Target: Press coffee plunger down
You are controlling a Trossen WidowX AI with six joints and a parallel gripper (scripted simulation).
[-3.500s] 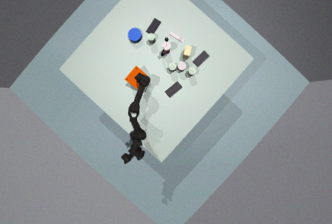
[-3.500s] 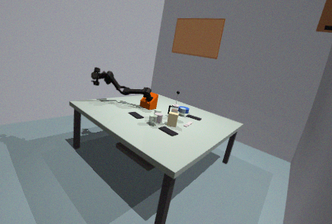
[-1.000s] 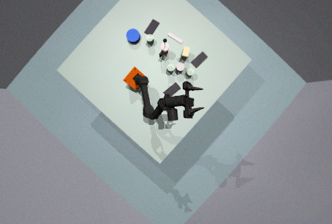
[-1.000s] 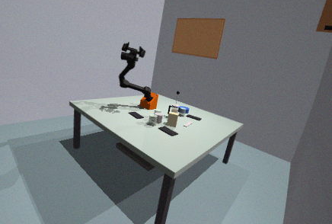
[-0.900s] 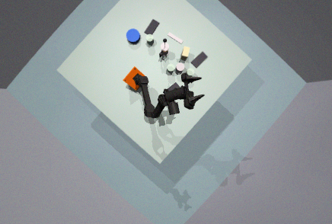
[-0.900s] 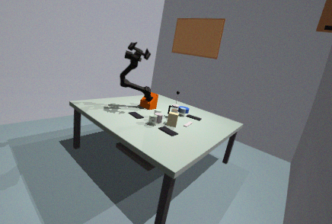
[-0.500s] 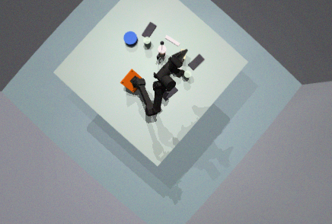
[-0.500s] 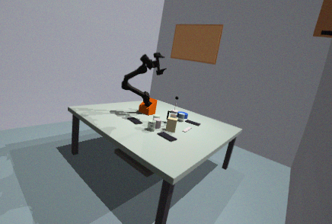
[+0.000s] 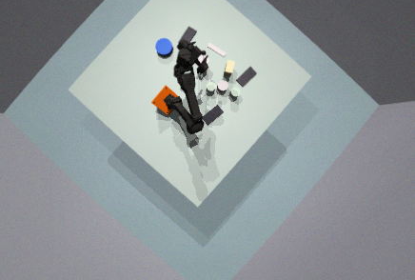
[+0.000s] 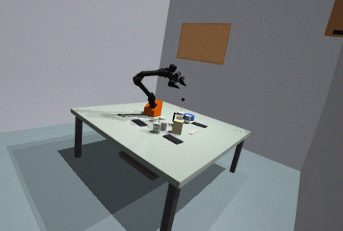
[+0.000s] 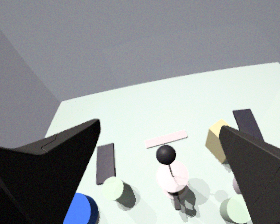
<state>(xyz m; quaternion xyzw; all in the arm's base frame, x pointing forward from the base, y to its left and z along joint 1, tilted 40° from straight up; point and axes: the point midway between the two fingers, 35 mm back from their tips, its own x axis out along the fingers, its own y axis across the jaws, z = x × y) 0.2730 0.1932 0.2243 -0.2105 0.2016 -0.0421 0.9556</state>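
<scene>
Right now the coffee press is 24 cm below my gripper tip, 1 cm to the left of it and 1 cm ahead of it. From my gripper tip the other things lie so: cream block: 31 cm below, 14 cm to the right, 13 cm ahead; white bar: 36 cm below, 19 cm ahead, 3 cm to the left; blue disc: 34 cm below, 31 cm to the left, 8 cm behind.
</scene>
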